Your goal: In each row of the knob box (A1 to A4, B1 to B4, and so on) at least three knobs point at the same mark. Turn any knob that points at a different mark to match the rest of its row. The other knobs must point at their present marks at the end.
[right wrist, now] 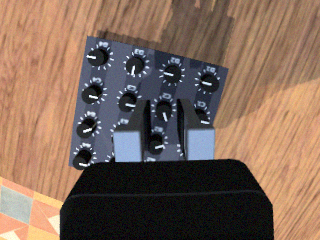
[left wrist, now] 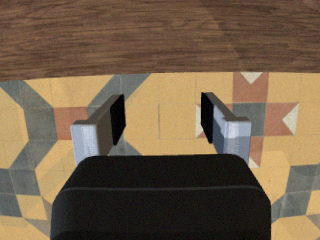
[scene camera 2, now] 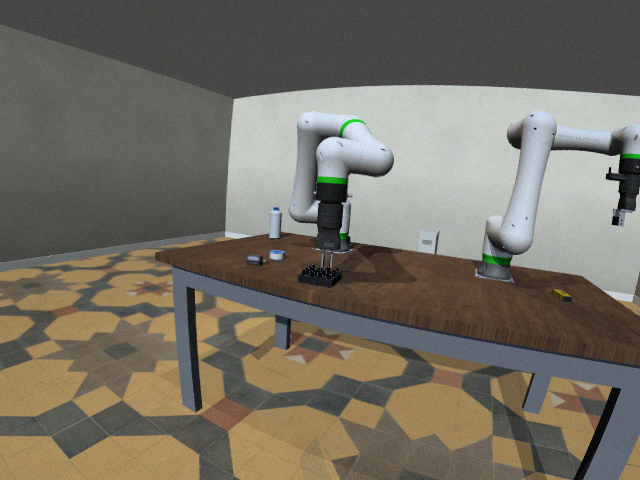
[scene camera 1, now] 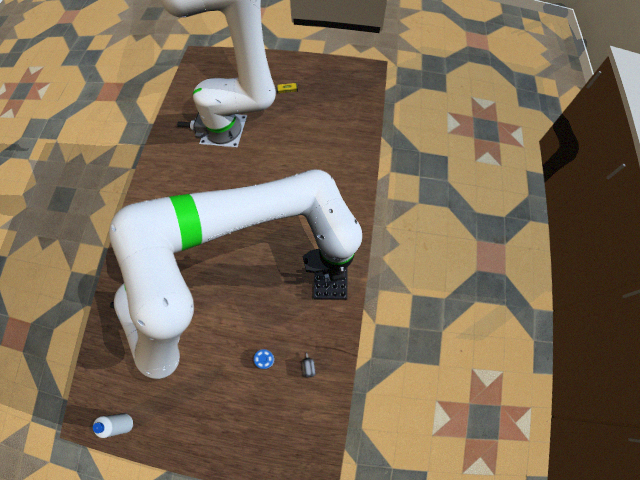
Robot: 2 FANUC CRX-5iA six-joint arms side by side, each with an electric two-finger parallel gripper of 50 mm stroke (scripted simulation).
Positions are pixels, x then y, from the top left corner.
Labels:
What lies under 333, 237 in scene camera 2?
The right gripper.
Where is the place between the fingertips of the left gripper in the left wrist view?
At 162, 109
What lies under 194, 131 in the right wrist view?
The right gripper.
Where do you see a white bottle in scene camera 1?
105, 426

